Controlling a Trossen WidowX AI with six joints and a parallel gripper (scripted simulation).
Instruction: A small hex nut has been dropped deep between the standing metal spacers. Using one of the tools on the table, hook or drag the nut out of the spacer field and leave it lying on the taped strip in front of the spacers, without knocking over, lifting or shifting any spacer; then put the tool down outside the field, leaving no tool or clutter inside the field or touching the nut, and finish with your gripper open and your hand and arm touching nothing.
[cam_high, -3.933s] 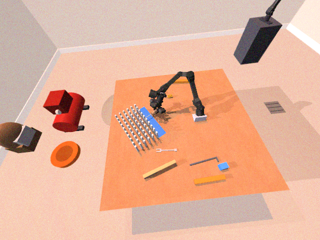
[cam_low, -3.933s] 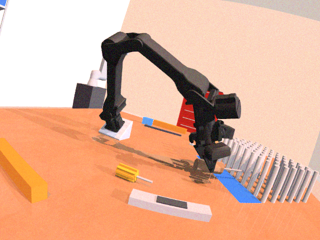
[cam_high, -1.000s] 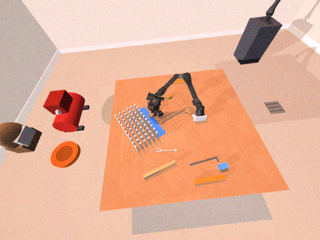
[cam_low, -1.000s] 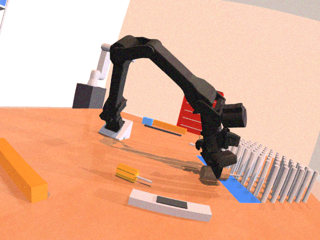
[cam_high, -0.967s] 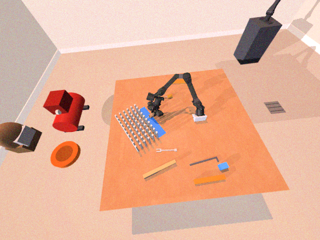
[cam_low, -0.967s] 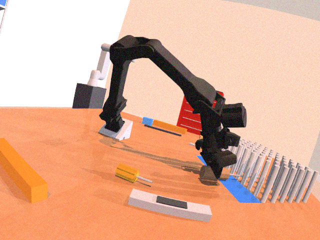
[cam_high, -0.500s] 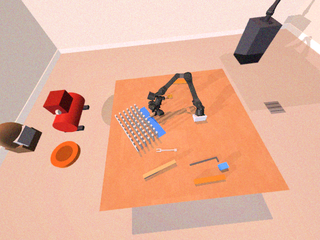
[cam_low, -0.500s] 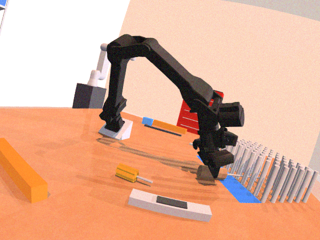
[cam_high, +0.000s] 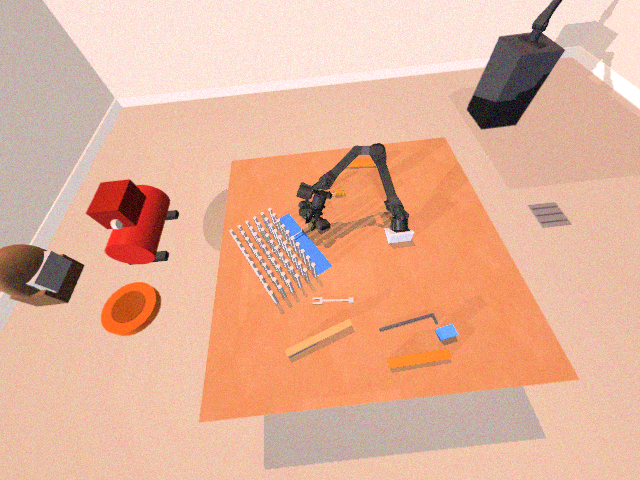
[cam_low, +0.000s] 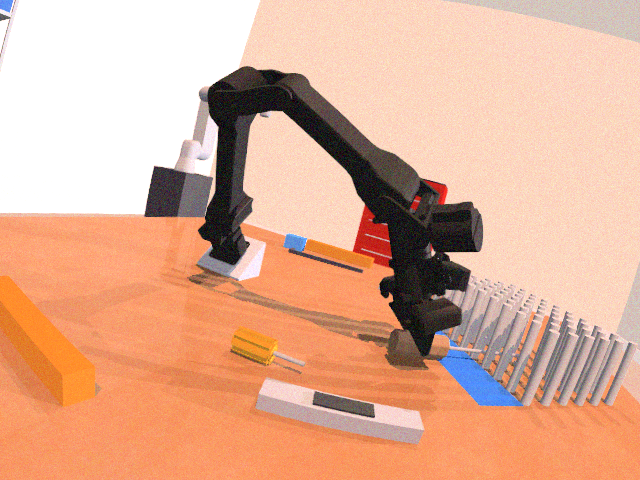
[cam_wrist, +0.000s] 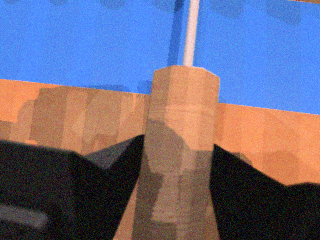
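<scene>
Now: the blue taped strip 4 cm ahead of my gripper tip, 7 cm to the left of it and 1 cm below it. From my gripper tip the other things lie so: hex nut: 18 cm ahead, 10 cm to the left, 1 cm below; wooden-handled tool: 9 cm ahead, 5 cm to the left; yellow-handled screwdriver: 17 cm behind, 20 cm to the right, 1 cm above.
</scene>
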